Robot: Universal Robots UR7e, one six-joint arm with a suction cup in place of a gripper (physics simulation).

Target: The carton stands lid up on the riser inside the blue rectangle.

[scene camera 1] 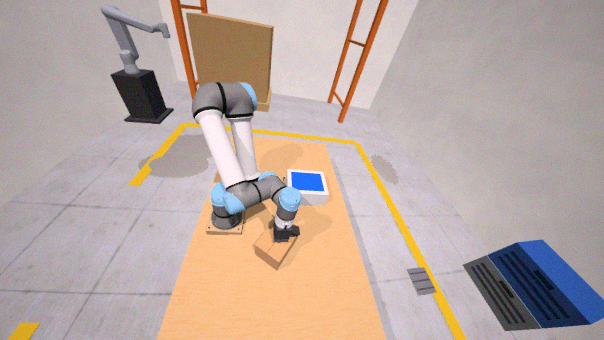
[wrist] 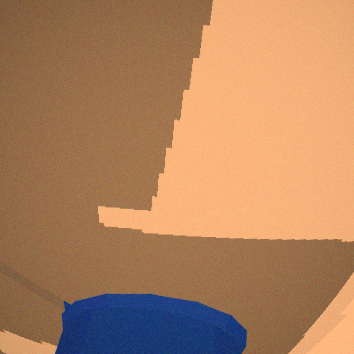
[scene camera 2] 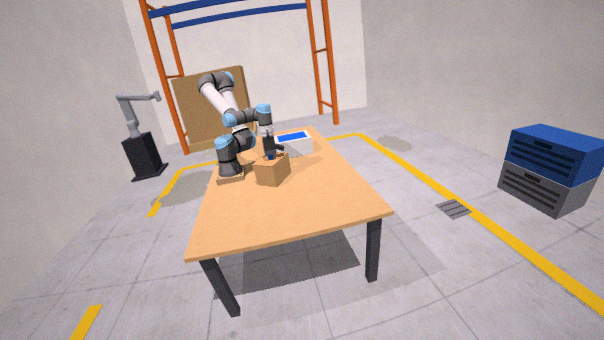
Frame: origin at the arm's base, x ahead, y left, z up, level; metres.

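Where they show: hand, its tool point: (wrist: 168, 286) (scene camera 2: 271, 160); arm's base, origin of its link: (scene camera 1: 227, 216) (scene camera 2: 230, 172).
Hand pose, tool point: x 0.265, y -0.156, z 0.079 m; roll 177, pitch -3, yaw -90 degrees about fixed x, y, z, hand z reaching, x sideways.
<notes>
Each offset is from my tool point to the top centre of the thing. "spot": to the spot under its first point. Level surfaces: height alone.
The brown carton {dy +0.002, dx -0.002, dz +0.014 m} (scene camera 1: 270, 255) (scene camera 2: 272, 173) stands on the wooden table {dz -0.116 m} (scene camera 1: 253, 304) (scene camera 2: 295, 202), just in front of the arm's base. My suction cup (scene camera 1: 284, 237) (scene camera 2: 269, 156) (wrist: 151, 323) presses down on the carton's lid near its far edge. In the wrist view the lid {spot: dy -0.006, dx +0.042, dz +0.014 m} (wrist: 246, 123) fills the frame, partly in the arm's shadow. The white riser {dy +0.357, dx +0.187, dz +0.004 m} (scene camera 1: 314, 197) (scene camera 2: 303, 148) with the blue rectangle {dy +0.357, dx +0.187, dz +0.004 m} (scene camera 1: 307, 181) (scene camera 2: 292, 135) on top stands a short way behind and to the right of the carton, with nothing on it.
The arm's base (scene camera 1: 226, 219) is bolted to the table left of the carton. A large cardboard panel (scene camera 1: 230, 54) leans on an orange rack (scene camera 1: 359, 63) behind. A grey robot on a black pedestal (scene camera 1: 139, 97) and a blue cabinet (scene camera 1: 545, 283) stand on the floor.
</notes>
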